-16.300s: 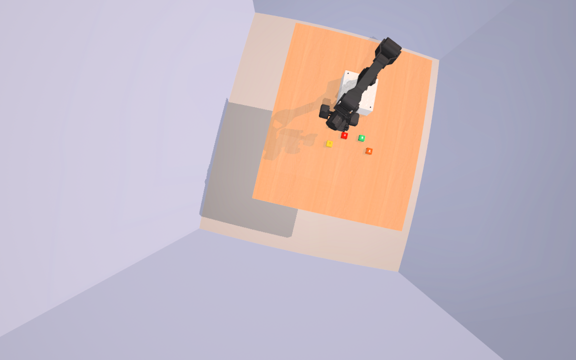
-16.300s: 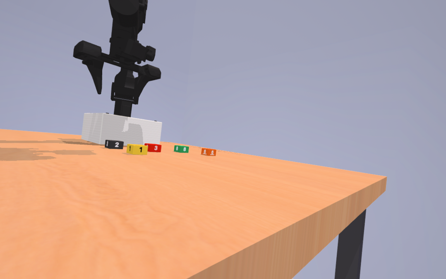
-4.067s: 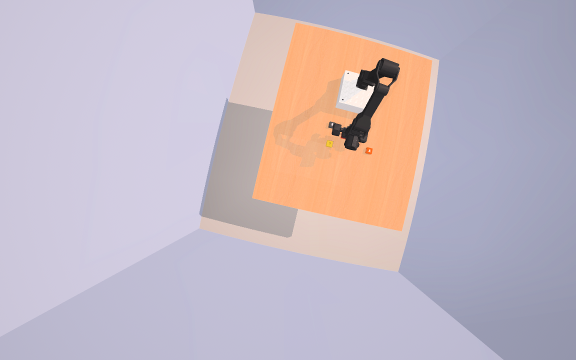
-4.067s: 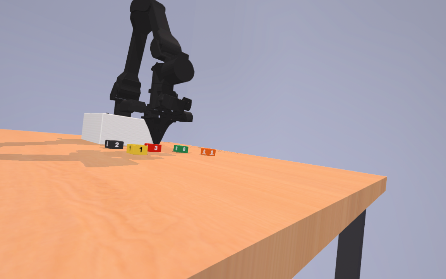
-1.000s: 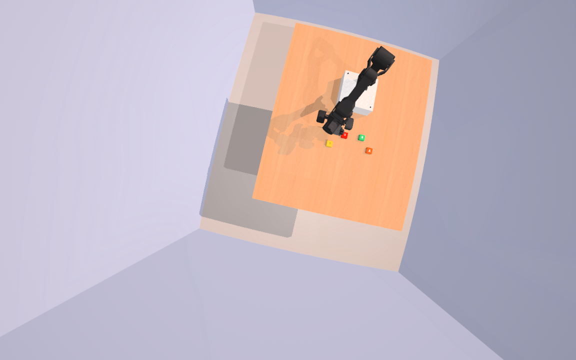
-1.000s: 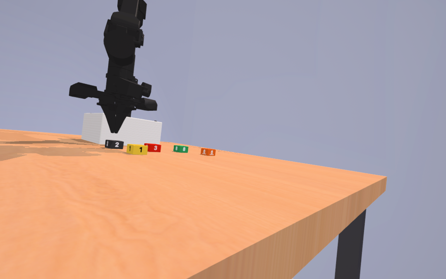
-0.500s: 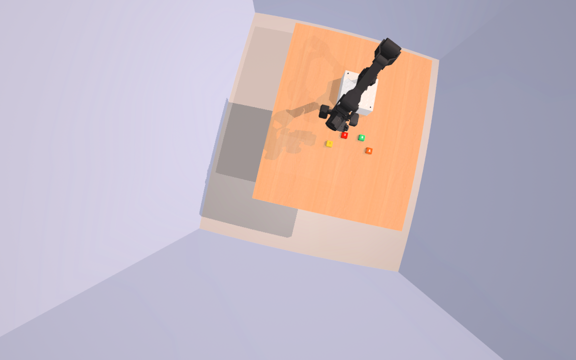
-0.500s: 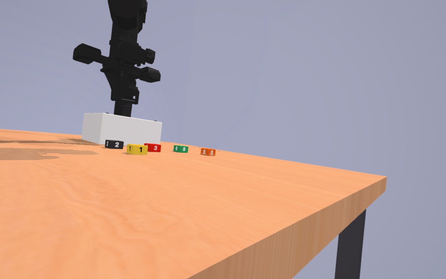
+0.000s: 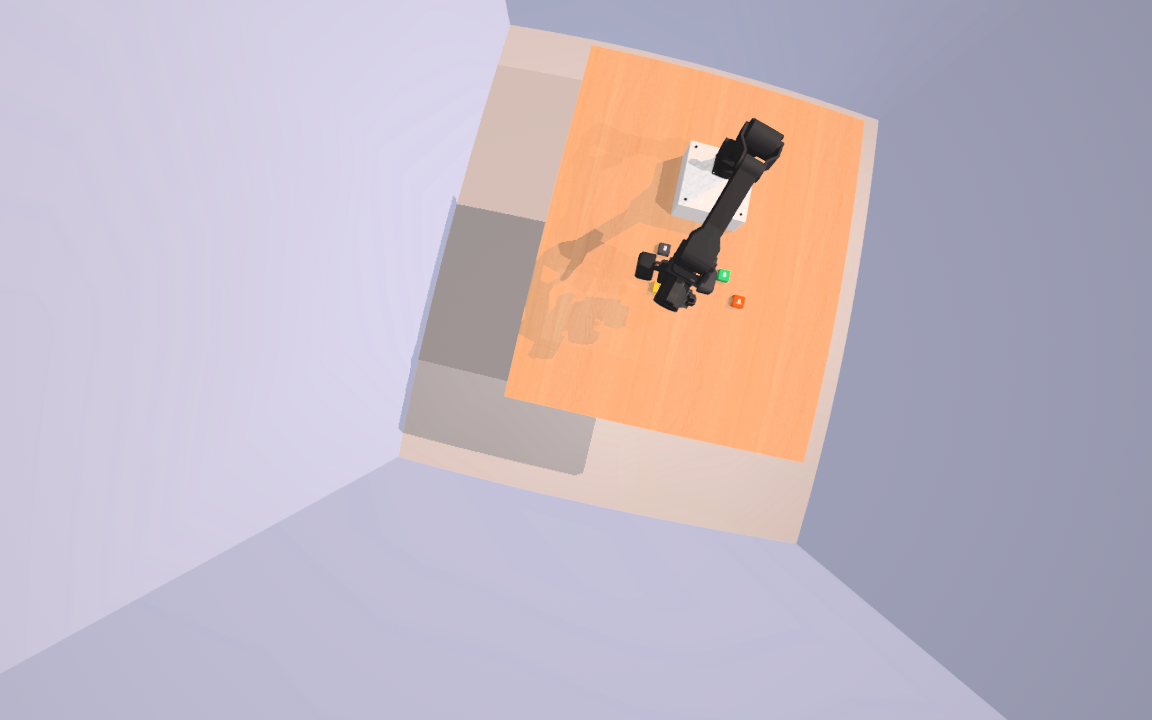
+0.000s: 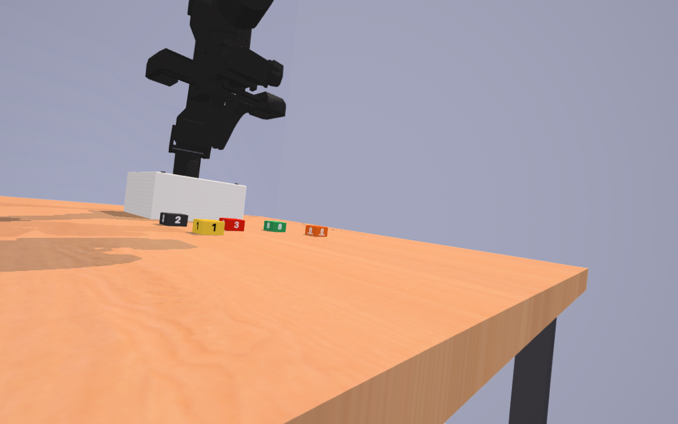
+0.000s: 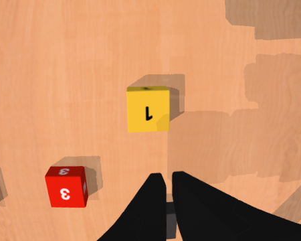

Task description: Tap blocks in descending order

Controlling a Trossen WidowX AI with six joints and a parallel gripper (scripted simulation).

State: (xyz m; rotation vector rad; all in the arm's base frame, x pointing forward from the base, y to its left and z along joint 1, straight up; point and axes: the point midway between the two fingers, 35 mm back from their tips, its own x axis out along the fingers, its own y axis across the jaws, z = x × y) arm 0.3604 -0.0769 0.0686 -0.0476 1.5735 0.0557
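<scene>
Now: the yellow block 110 mm below my gripper tip. From my gripper tip the other things lie so: green block: 170 mm to the left, 110 mm below, 90 mm behind; red block: 110 mm below, 70 mm to the left, 70 mm behind; black block: 110 mm below, 110 mm behind, 20 mm to the right.
</scene>
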